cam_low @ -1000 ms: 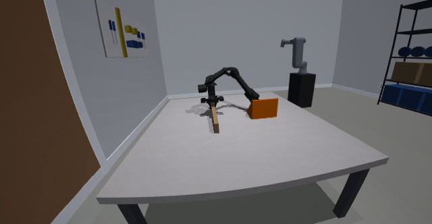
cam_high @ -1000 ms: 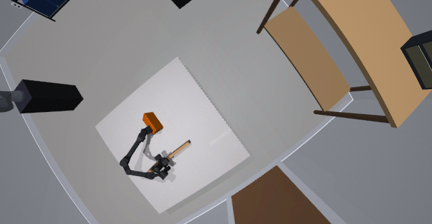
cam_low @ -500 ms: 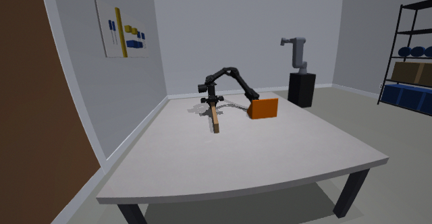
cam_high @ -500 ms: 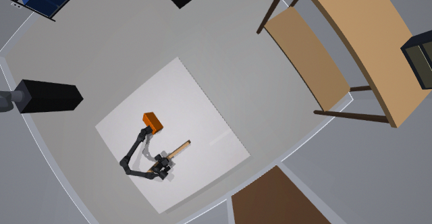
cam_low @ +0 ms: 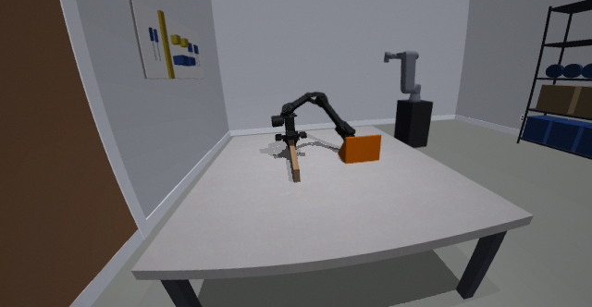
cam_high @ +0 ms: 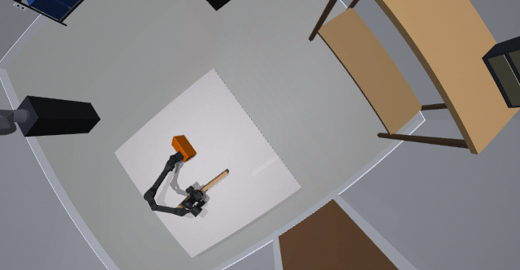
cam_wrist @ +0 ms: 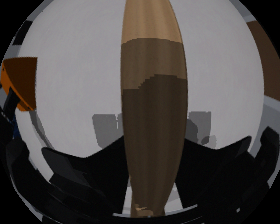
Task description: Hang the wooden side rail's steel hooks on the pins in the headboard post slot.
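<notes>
The headboard post lies 1 cm behind my gripper tip, 14 cm to the right of it and 4 cm above it.
</notes>
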